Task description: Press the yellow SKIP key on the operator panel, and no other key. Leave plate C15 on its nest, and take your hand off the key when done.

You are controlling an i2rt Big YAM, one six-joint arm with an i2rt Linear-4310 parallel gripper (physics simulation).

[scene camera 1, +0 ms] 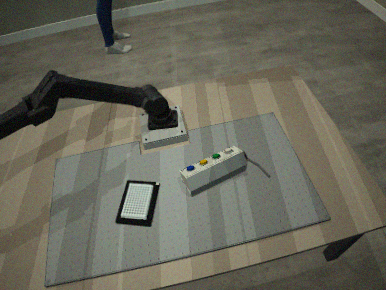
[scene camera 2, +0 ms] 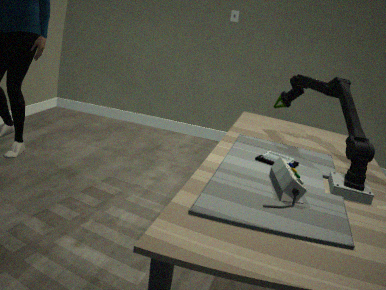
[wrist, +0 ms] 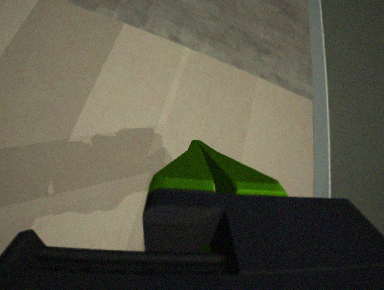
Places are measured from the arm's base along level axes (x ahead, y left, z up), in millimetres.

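Where they show: gripper, between the fingertips: (scene camera 2: 274, 107) (wrist: 195, 147); arm's base, origin of its link: (scene camera 1: 163, 121) (scene camera 2: 353, 184).
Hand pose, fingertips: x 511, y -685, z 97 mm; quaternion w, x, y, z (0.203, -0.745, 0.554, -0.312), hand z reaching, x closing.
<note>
Each offset is from my fingertips to the top centre of the thing. "spot": to the spot under its first point. Level surfaces: height alone.
The operator panel @[249 mm back, 862 mm left, 42 mm down] (scene camera 1: 216, 175) (scene camera 2: 286, 181) is a pale wedge-shaped box on the grey mat. Its yellow key @[260 mm back, 830 mm left, 51 mm down] (scene camera 1: 203, 162) sits between the blue key @[241 mm back, 784 mm left, 51 mm down] (scene camera 1: 190, 168) and the green key @[280 mm back, 876 mm left, 51 mm down] (scene camera 1: 216, 156); a whitish key @[299 mm back, 922 mm left, 51 mm down] (scene camera 1: 228, 150) is at the far end. The white plate @[162 mm back, 593 mm left, 100 mm down] (scene camera 1: 137, 201) lies in its black nest (scene camera 1: 120, 218) (scene camera 2: 263, 160), left of the panel in scene camera 1. My gripper (scene camera 2: 275, 106) (wrist: 195, 147) is shut and empty, its green fingertips together. It hangs high above the table's far end, well away from the panel and touching nothing. It is out of frame in scene camera 1.
The grey mat @[125 mm down] (scene camera 1: 270, 200) (scene camera 2: 230, 205) lies on the wooden table @[138 mm down] (scene camera 1: 345, 185) (scene camera 2: 165, 235). A cable @[spot: 253 mm back, 1033 mm left, 119 mm down] (scene camera 1: 260, 167) (scene camera 2: 278, 206) runs from the panel's end. The arm's base (scene camera 1: 165, 138) (scene camera 2: 350, 191) stands at the mat's edge. A person (scene camera 1: 105, 22) (scene camera 2: 17, 65) stands on the floor beyond the table.
</note>
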